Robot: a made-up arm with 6 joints. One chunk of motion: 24 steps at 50 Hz.
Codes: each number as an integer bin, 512 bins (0 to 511) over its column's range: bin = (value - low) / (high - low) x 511, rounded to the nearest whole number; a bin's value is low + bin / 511 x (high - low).
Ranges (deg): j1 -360.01..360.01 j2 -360.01..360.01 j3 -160..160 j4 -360.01..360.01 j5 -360.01..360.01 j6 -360.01..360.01
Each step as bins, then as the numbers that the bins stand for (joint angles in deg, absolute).
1 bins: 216 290 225 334 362 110
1 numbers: -55.66 48.61 -19.10 110.61 150.06 -205.02
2 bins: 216 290 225 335 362 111
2 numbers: -55.66 48.61 -19.10 112.02 150.06 -203.61
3 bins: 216 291 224 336 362 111
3 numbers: -55.66 50.02 -19.73 113.43 150.06 -203.61
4 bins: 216 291 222 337 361 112
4 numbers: -55.66 50.02 -20.98 114.84 148.65 -202.20
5 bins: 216 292 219 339 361 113
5 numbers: -55.66 51.43 -22.86 117.65 148.65 -200.79
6 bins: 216 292 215 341 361 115
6 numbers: -55.66 51.43 -25.36 120.47 148.65 -197.97
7 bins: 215 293 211 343 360 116
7 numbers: -57.07 52.84 -27.87 123.29 147.24 -196.56
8 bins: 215 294 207 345 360 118
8 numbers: -57.07 54.25 -30.37 126.11 147.24 -193.74
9 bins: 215 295 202 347 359 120
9 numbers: -57.07 55.66 -33.50 128.93 145.84 -190.93
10 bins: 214 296 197 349 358 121
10 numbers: -58.48 57.07 -36.63 131.75 144.43 -189.52
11 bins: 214 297 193 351 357 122
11 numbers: -58.48 58.48 -39.14 134.56 143.02 -188.11
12 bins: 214 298 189 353 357 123
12 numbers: -58.48 59.88 -41.64 137.38 143.02 -186.70
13 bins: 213 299 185 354 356 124
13 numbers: -59.88 61.29 -44.15 138.79 141.61 -185.29
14 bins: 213 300 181 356 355 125
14 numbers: -59.88 62.70 -46.65 141.61 140.20 -183.88
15 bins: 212 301 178 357 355 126
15 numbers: -61.29 64.11 -48.53 143.02 140.20 -182.47
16 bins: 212 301 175 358 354 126
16 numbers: -61.29 64.11 -50.41 144.43 138.79 -182.47
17 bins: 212 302 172 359 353 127
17 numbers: -61.29 65.52 -52.29 145.84 137.38 -181.06
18 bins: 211 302 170 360 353 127
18 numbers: -62.70 65.52 -53.54 147.24 137.38 -181.06
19 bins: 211 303 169 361 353 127
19 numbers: -62.70 66.93 -54.17 148.65 137.38 -181.06
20 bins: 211 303 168 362 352 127
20 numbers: -62.70 66.93 -54.79 150.06 135.97 -181.06
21 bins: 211 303 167 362 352 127
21 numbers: -62.70 66.93 -55.42 150.06 135.97 -181.06
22 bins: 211 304 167 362 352 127
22 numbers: -62.70 68.34 -55.42 150.06 135.97 -181.06
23 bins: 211 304 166 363 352 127
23 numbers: -62.70 68.34 -56.05 151.47 135.97 -181.06
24 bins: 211 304 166 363 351 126
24 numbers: -62.70 68.34 -56.05 151.47 134.56 -182.47
